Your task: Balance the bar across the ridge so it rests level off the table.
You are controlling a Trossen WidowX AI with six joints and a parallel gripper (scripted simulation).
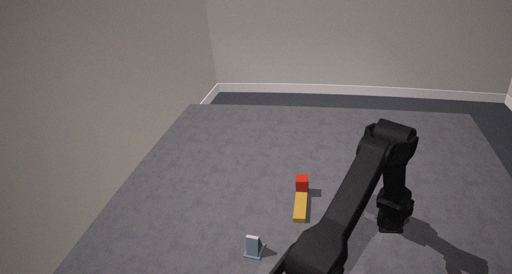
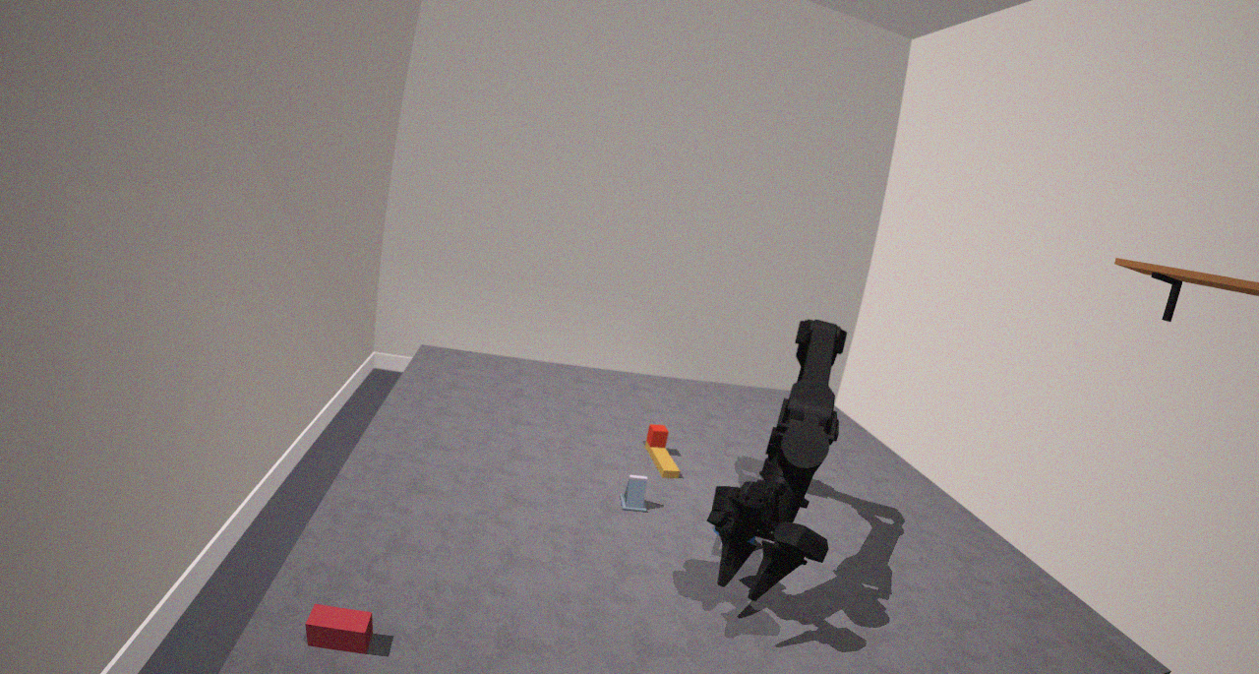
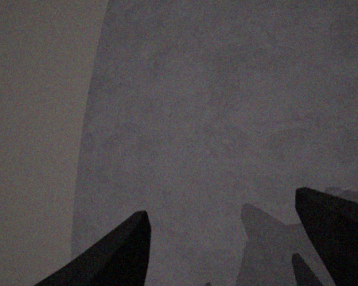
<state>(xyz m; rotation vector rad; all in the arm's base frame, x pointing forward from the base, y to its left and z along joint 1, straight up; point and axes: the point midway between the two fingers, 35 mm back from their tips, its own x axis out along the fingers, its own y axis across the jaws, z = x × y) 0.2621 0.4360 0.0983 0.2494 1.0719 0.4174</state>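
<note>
Right now my gripper tip is 30 mm past the bar, 530 mm to the left of it and 50 mm above it. Also, from my gripper tip: red block 460 mm ahead, 50 mm to the left, 50 mm below; blue block 90 mm behind, 230 mm to the right, 50 mm below.
</note>
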